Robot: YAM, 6 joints.
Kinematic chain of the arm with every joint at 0, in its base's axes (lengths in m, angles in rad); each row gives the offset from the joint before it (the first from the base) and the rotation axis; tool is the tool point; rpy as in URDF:
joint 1: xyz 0 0 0.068 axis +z
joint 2: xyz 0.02 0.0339 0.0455 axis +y
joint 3: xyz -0.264 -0.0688 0 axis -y
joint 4: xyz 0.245 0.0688 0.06 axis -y
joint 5: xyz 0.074 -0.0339 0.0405 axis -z
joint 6: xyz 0.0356 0 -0.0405 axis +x
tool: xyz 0 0 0 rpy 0 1.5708 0
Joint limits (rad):
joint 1: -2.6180..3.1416
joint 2: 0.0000..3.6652
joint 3: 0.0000..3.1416
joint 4: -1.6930..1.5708
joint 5: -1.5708..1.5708
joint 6: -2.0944..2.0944
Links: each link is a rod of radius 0.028 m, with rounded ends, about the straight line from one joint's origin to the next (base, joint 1, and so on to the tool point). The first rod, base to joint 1, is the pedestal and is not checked.
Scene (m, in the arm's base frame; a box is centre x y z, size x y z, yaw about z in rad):
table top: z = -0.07
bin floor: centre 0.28 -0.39 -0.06 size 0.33 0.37 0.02 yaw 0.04
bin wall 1: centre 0.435 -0.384 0 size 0.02 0.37 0.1 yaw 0.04
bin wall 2: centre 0.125 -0.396 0 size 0.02 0.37 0.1 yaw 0.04
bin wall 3: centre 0.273 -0.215 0 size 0.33 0.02 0.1 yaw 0.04
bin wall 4: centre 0.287 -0.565 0 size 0.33 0.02 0.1 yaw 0.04
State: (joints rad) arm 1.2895 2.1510 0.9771 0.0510 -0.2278 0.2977
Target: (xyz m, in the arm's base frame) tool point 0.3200 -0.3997 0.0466
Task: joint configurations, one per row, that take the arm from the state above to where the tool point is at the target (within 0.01 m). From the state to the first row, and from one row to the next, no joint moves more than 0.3 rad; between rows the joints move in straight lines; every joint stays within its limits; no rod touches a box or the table.
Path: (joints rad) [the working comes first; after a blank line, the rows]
Joints at the target: -0.9003 2.4913 1.5756 0.2341 -0.0669 0.2977
Straight joint move there: touches bin wall 1, bin wall 3.

1: 1.0158 2.1660 1.0500 0.0732 -0.2080 0.2977
2: 0.7420 2.1810 1.1230 0.0954 -0.1881 0.2977
3: 0.4683 2.1960 1.1959 0.1176 -0.1683 0.2977
4: 0.1945 2.2109 1.2688 0.1399 -0.1484 0.2977
5: -0.0792 2.2259 1.3417 0.1621 -0.1286 0.2977
6: -0.3530 2.2409 1.4147 0.1843 -0.1087 0.2977
7: -0.6267 2.2559 1.4876 0.2065 -0.0889 0.2977
8: -0.9005 2.2709 1.5605 0.2287 -0.0690 0.2977
9: -0.9003 2.4913 1.5756 0.2341 -0.0669 0.2977

